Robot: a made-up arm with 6 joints.
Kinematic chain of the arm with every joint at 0, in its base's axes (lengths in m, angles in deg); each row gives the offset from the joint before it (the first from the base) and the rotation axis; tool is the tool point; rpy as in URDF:
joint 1: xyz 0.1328 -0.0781 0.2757 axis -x
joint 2: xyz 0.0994 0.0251 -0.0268 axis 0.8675 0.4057 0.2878
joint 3: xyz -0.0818 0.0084 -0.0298 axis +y
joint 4: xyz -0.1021 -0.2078 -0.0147 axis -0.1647 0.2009 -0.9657
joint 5: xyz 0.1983 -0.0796 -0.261 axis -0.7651 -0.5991 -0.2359
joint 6: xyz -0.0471 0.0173 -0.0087 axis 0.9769 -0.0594 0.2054
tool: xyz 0.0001 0.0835 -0.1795 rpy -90 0 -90
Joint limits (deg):
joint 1: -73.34..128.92
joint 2: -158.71..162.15
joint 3: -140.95..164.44
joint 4: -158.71..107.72
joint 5: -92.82..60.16
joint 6: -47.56..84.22
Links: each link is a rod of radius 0.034 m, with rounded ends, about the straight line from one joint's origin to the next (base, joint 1, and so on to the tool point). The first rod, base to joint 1, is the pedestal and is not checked.
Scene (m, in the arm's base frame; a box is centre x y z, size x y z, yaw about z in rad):
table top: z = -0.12
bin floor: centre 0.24 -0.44 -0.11 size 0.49 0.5 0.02 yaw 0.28
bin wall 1: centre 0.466 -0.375 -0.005 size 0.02 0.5 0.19 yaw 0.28
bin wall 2: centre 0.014 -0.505 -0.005 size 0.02 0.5 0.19 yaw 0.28
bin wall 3: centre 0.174 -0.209 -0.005 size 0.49 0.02 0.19 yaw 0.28
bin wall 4: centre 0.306 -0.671 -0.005 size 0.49 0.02 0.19 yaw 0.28
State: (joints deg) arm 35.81 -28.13 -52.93 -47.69 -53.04 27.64
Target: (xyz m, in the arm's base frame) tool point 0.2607 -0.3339 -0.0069
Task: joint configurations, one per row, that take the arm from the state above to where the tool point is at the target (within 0.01 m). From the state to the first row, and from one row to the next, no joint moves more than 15 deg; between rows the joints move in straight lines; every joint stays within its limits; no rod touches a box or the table.
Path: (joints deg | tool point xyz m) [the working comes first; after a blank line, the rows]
Joints at the target: 32.16 -17.68 -29.81 -61.10 -30.16 9.35
Straight joint move there: clear.

1: 33.98 -22.91 -41.37 -54.40 -41.60 18.50 | 0.2762 -0.3237 0.0799
2: 32.16 -17.68 -29.81 -61.10 -30.16 9.35 | 0.2607 -0.3339 -0.0069

